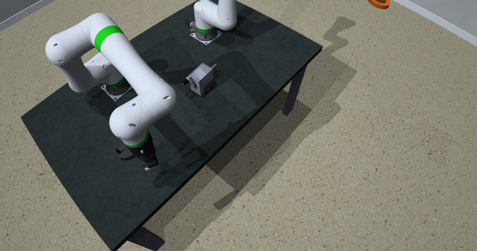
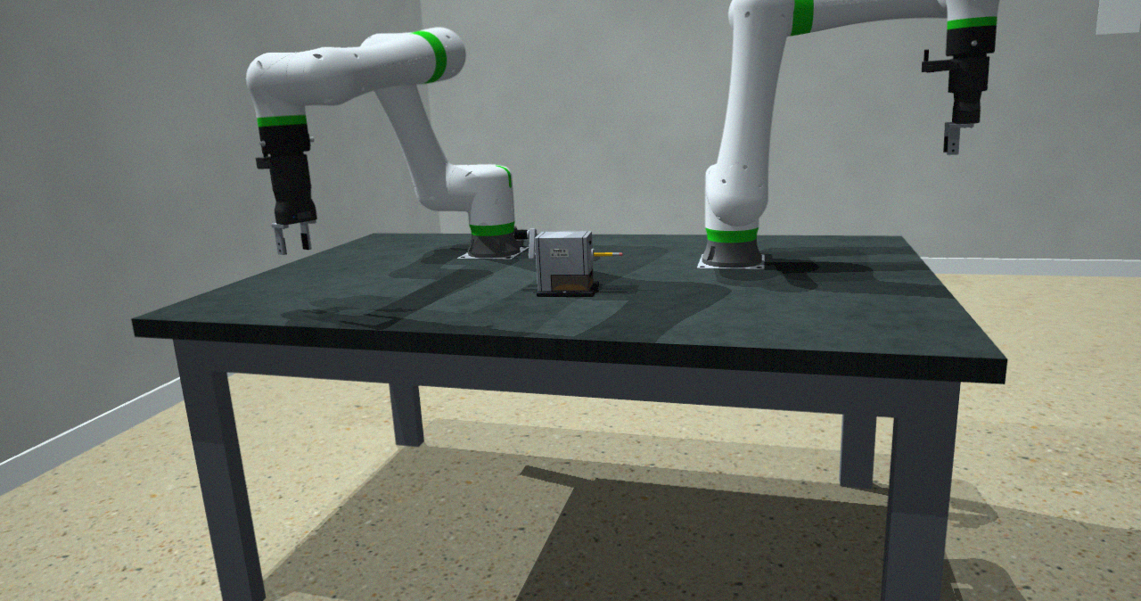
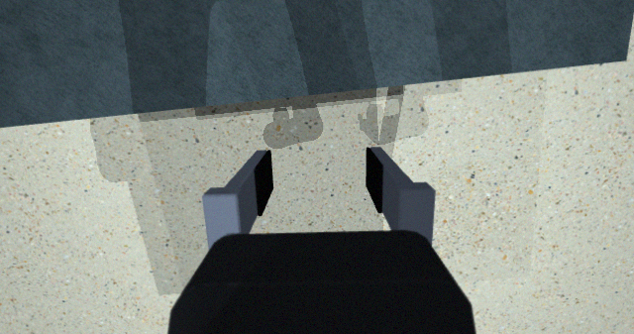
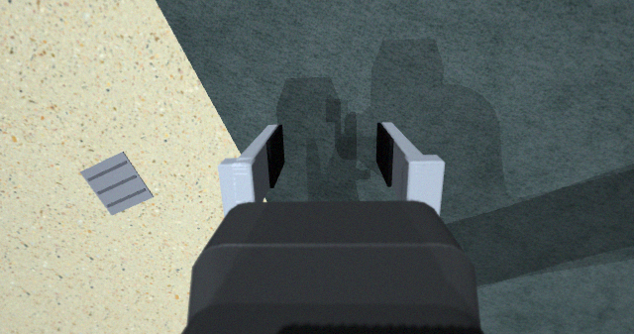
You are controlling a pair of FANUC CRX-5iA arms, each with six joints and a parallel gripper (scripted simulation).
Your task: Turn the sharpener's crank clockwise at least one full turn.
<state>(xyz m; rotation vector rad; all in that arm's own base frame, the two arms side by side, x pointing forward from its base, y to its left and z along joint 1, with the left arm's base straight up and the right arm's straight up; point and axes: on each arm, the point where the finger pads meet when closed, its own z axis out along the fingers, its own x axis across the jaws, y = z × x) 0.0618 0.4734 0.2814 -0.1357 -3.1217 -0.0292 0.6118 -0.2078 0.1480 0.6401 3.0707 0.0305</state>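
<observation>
The black knob lies 28 cm behind my right hand, 40 cm to the left of it and 2 cm below it.
</observation>
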